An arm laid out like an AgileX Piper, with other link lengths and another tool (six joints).
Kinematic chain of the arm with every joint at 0, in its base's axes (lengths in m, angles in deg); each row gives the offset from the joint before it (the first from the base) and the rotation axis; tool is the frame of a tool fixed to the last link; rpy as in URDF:
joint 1: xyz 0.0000 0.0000 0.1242 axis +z
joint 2: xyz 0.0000 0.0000 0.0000 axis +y
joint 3: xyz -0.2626 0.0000 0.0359 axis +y
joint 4: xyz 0.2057 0.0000 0.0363 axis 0.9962 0 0.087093
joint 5: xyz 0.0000 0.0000 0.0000 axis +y
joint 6: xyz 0.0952 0.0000 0.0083 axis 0.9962 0 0.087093
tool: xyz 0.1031 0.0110 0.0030 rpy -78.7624 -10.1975 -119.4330
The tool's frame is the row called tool.
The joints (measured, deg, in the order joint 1, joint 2, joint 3, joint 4, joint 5, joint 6), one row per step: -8.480 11.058 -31.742 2.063 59.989 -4.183; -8.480 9.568 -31.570 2.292 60.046 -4.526; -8.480 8.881 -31.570 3.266 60.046 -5.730; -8.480 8.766 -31.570 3.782 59.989 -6.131; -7.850 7.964 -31.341 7.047 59.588 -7.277; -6.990 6.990 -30.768 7.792 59.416 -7.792; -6.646 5.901 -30.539 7.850 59.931 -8.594; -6.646 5.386 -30.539 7.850 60.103 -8.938; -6.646 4.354 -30.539 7.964 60.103 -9.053; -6.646 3.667 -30.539 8.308 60.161 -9.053
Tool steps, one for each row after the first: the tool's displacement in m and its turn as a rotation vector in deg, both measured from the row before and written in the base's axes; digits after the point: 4 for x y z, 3 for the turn. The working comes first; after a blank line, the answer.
Tool pose at each row, in the base's axes (x y z in m, rotation vector in deg; the steps are taken from these numbers as rounded here): 0.0902 0.0036 0.1993 -94.621 103.155 -90.643; 0.0882 0.0045 0.2004 -93.576 102.089 -91.504; 0.0874 0.0075 0.2016 -93.612 100.412 -91.701; 0.0875 0.0090 0.2020 -93.625 99.865 -91.514; 0.0876 0.0198 0.2042 -93.057 97.159 -89.059; 0.0864 0.0233 0.2030 -93.178 95.345 -88.584; 0.0838 0.0243 0.2016 -93.651 93.903 -89.159; 0.0828 0.0245 0.2017 -93.577 93.342 -89.637; 0.0814 0.0250 0.2032 -92.624 92.629 -90.300; 0.0803 0.0261 0.2041 -91.936 92.212 -90.350

-0.0020 0.0009 0.0011 -0.268 -1.246 0.293; -0.0008 0.0030 0.0012 -0.254 -0.708 1.097; 0.0001 0.0015 0.0004 0.090 -0.209 0.451; 0.0001 0.0108 0.0022 1.754 -1.328 2.732; -0.0012 0.0035 -0.0012 0.142 -0.652 1.458; -0.0026 0.0010 -0.0014 -0.719 -0.362 0.834; -0.0010 0.0002 0.0001 -0.350 -0.347 0.190; -0.0014 0.0005 0.0015 -0.123 -1.039 0.114; -0.0011 0.0011 0.0009 0.214 -0.658 0.187
